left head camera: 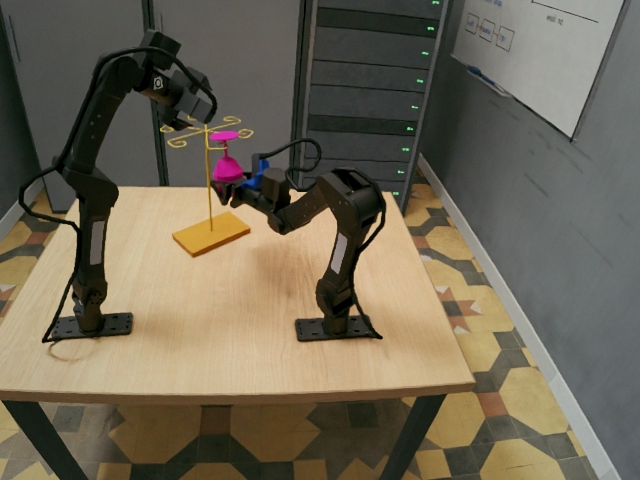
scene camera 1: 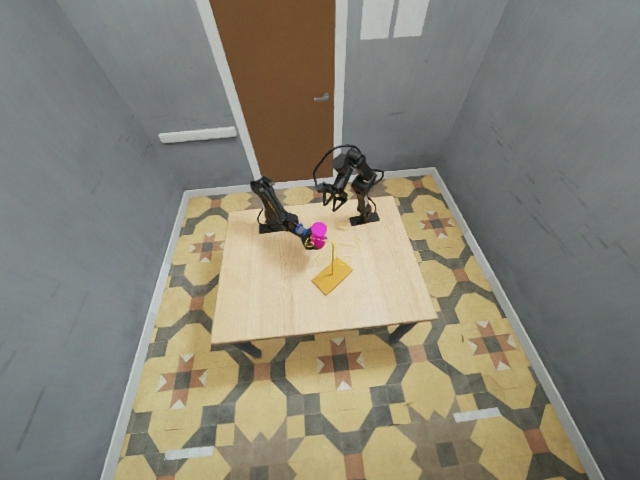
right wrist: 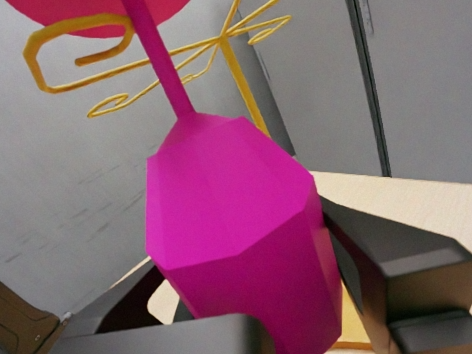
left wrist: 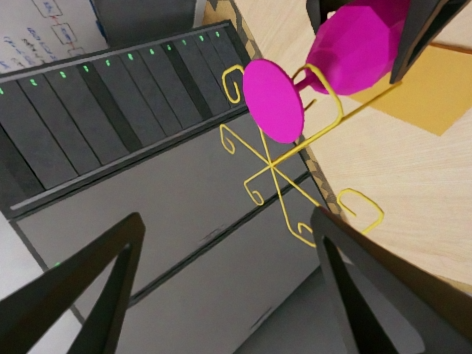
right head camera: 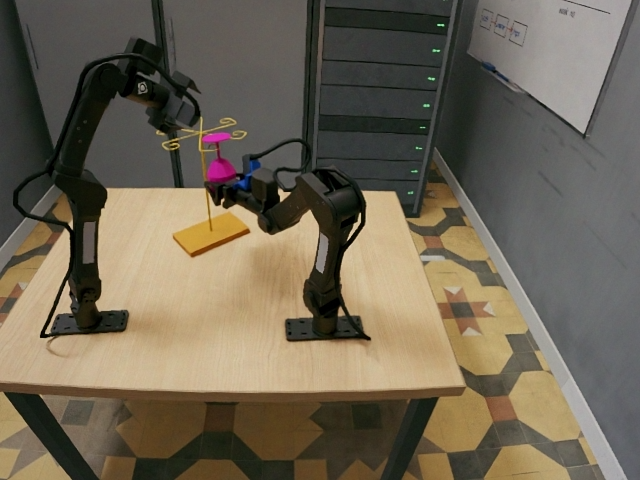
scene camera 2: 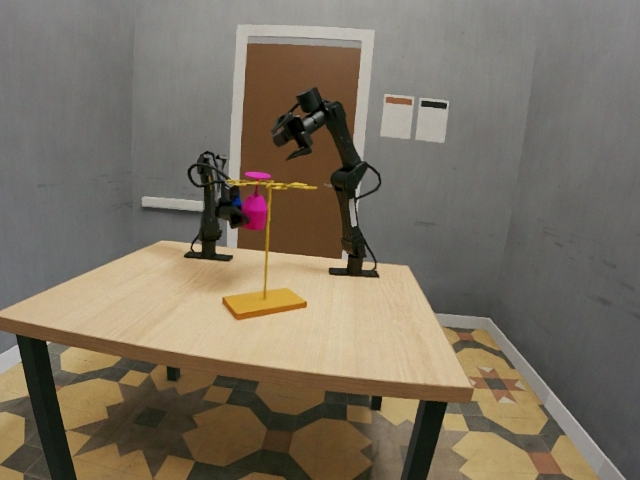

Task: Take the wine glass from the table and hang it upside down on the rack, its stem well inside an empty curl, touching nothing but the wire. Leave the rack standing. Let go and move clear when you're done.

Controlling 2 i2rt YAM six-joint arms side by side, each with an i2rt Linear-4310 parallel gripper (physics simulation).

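Places are measured from the left arm's base along level axes (x ahead, y left, z up), in centimetres.
Pixels of known places: left gripper, fingertip midpoint: (scene camera 1: 329,209) (left wrist: 228,216) (scene camera 2: 279,146); right gripper, fingertip midpoint: (left head camera: 220,178) (scene camera 1: 322,243) (left wrist: 357,77) (scene camera 2: 259,218); left arm's base at its link origin: (left head camera: 93,327) (scene camera 1: 364,219) (right head camera: 90,323) (scene camera 2: 353,273); right arm's base at its link origin: (left head camera: 334,329) (scene camera 1: 274,227) (right head camera: 324,329) (scene camera 2: 208,257).
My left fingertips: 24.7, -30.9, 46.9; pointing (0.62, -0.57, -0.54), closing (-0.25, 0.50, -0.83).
Observation:
For each thing: its top centre in the pictures, then the offset to it from my left fingertips, as dx, dy, dz. "spot": a spot on its surface instead. Level surfaces: height alone.
- magenta wine glass at its top centre: (left wrist: 266,95) (left head camera: 226,135) (right head camera: 218,136) (scene camera 2: 256,172) (scene camera 1: 317,226) +2.0, -6.2, -8.4
- glass's stem at its top centre: (left wrist: 277,97) +2.7, -5.8, -9.9
- rack's orange base at a spot on its surface: (scene camera 2: 263,304) (scene camera 1: 334,280) spot: +15.0, -0.8, -44.9
- wooden table at its surface level: dz -46.9
The magenta wine glass (left head camera: 227,169) (right head camera: 221,170) (scene camera 2: 254,210) (right wrist: 225,200) is upside down, foot up, above the table. My right gripper (left wrist: 356,77) is shut on its bowl. The gold wire rack (left head camera: 208,180) (scene camera 2: 267,242) (left wrist: 271,165) (right wrist: 245,92) stands upright. The glass's stem (left wrist: 306,80) (right wrist: 160,60) is at one curl, near its opening, with the foot above wire height. I cannot tell whether the stem is fully inside or touches the wire. My left gripper (scene camera 2: 285,140) (left wrist: 228,216) is open and empty, high to the picture-left of the rack in the head views.
The rack's orange base (left head camera: 211,235) (right head camera: 210,235) (scene camera 1: 330,281) (scene camera 2: 263,304) rests on the wooden table (left head camera: 206,351) (scene camera 2: 330,346). The other curls spread around the post top, some close below my left gripper in the left head view.

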